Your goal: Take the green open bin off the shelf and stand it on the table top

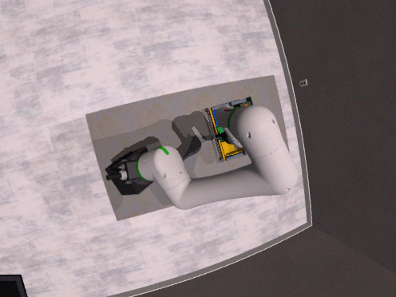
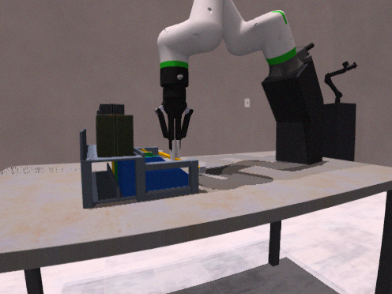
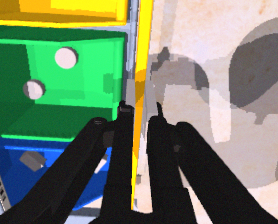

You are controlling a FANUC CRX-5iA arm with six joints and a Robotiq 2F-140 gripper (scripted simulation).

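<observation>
Now: the thin yellow rod 3 cm below my hand. The rest, counted from my hand: green open bin 10 cm ahead, 5 cm below, 3 cm to the left; then blue bin 14 cm to the left, 7 cm ahead, 5 cm below; then yellow bin 13 cm ahead, 8 cm to the right, 5 cm below.
</observation>
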